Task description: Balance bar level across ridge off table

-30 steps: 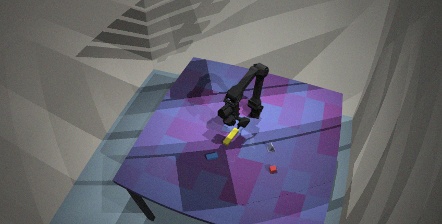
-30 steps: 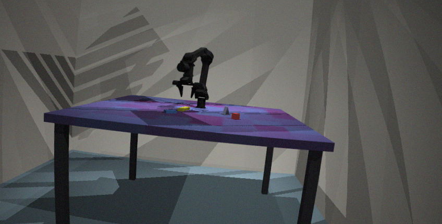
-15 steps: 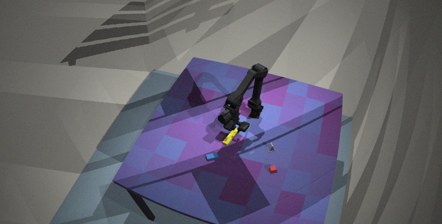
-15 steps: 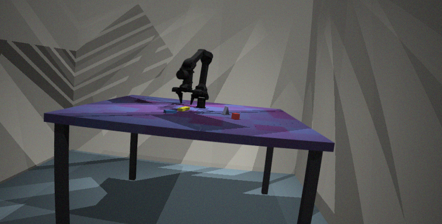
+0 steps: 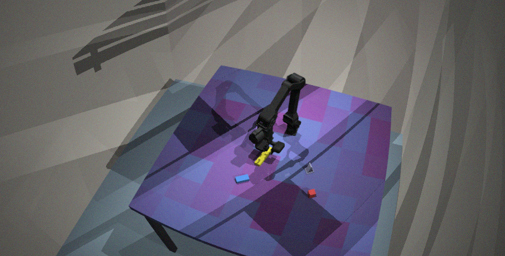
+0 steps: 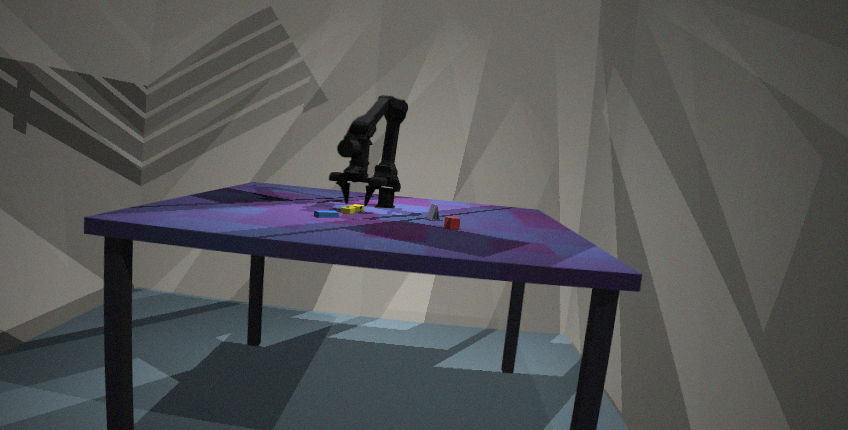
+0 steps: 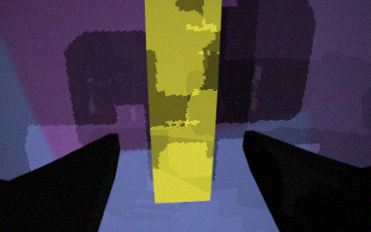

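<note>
My gripper tip is now 20 mm short of the yellow bar, 10 mm to the left of it and 10 mm above it. From my gripper tip the other things lie so: blue block 210 mm ahead, 60 mm to the right, 10 mm below; red cube 310 mm to the left, 190 mm ahead.
</note>
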